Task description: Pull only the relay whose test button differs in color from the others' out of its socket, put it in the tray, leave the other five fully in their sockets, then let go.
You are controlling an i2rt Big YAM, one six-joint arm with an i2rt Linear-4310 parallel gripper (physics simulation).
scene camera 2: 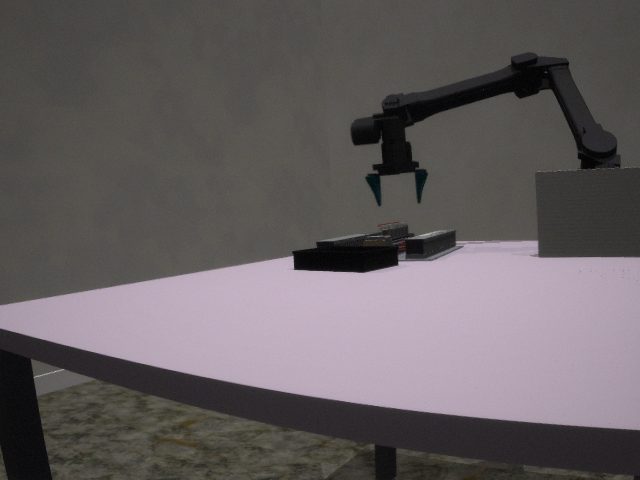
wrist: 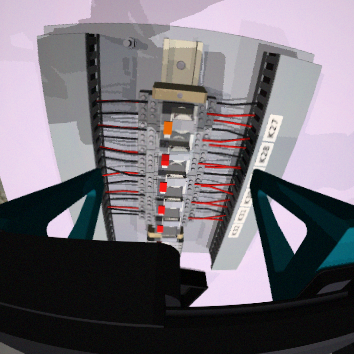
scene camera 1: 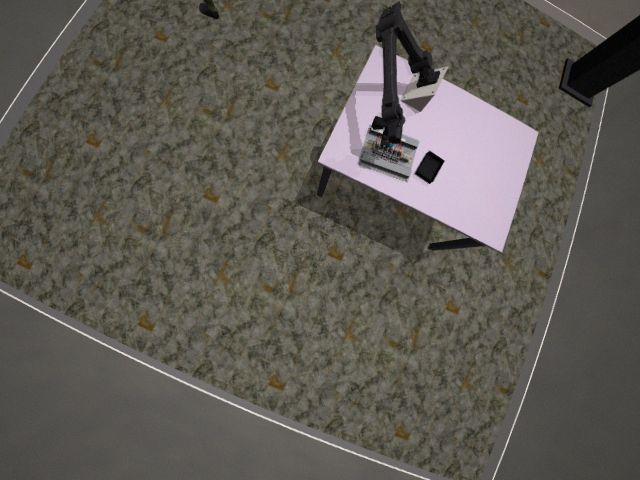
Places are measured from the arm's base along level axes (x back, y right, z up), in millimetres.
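Pixels of known places: gripper, fingertip midpoint: [scene camera 2: 399, 204] [wrist: 176, 176] [scene camera 1: 384, 140]; arm's base, link origin: [scene camera 2: 605, 202] [scene camera 1: 428, 80].
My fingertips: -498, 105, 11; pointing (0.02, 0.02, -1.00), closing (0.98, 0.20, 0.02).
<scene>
For each thing: its middle in the pictures, then the offset to it from my fingertips, as dx, dy, dz. Level surfaces: height alone.
- relay with the orange test button, body centre: [wrist: 177, 118] [scene camera 2: 402, 230] -1, +15, -63
- neighbouring relay, body centre: [wrist: 174, 148] +2, -13, -63
- black tray, body centre: [scene camera 2: 345, 258] [wrist: 157, 286] [scene camera 1: 429, 167] +34, -331, -93
- grey panel, body centre: [wrist: 169, 174] [scene camera 1: 388, 152] +9, -70, -105
- table's, surface height: dz -111
The relay with the orange test button [wrist: 168, 128] sits in its socket at the far end of the row, beside the tan end stop, in the wrist view. Relays with red buttons, such as the neighbouring relay [wrist: 165, 160], sit in line below it; the nearest are partly hidden. My gripper [scene camera 2: 399, 204] [wrist: 176, 176] is open and empty, pointing down above the relay row with its fingers on either side. The black tray [scene camera 1: 424, 163] [scene camera 2: 341, 259] lies beside the panel; part of the tray [wrist: 197, 277] shows in the wrist view behind my gripper body.
The grey panel [scene camera 1: 372, 161] [wrist: 131, 65] carries a wire duct along each side, with red and black wires to the sockets. Labels [wrist: 273, 127] run along the right duct. The arm's pale base block [scene camera 1: 423, 91] [scene camera 2: 586, 214] stands at the table's [scene camera 1: 480, 155] [scene camera 2: 320, 330] edge.
</scene>
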